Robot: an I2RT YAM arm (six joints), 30 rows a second.
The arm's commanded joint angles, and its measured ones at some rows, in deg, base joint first. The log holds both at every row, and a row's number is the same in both.
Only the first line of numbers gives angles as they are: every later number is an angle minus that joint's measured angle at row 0.
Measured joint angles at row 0:
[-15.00, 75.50, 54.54, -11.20, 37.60, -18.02]
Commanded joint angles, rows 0 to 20:
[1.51, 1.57, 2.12, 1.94, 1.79, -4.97]
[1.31, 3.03, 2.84, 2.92, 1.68, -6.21]
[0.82, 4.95, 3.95, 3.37, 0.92, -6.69]
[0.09, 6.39, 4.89, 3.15, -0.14, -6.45]
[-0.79, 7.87, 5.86, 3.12, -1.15, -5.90]
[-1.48, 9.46, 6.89, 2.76, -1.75, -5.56]
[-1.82, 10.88, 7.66, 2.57, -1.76, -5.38]
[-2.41, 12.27, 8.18, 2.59, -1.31, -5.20]
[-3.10, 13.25, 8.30, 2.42, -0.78, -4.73]
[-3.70, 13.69, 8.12, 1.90, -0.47, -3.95]
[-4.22, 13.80, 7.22, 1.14, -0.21, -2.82]
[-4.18, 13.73, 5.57, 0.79, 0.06, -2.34]
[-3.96, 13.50, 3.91, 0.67, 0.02, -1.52]
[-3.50, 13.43, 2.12, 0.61, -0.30, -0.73]
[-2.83, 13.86, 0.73, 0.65, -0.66, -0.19]
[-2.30, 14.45, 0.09, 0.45, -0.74, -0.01]
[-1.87, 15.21, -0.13, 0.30, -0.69, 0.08]
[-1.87, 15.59, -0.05, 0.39, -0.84, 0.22]
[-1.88, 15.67, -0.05, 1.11, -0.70, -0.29]
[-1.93, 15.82, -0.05, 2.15, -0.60, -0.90]
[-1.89, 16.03, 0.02, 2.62, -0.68, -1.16]
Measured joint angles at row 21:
[-2.37, 13.32, 2.52, 6.49, 2.30, -2.16]
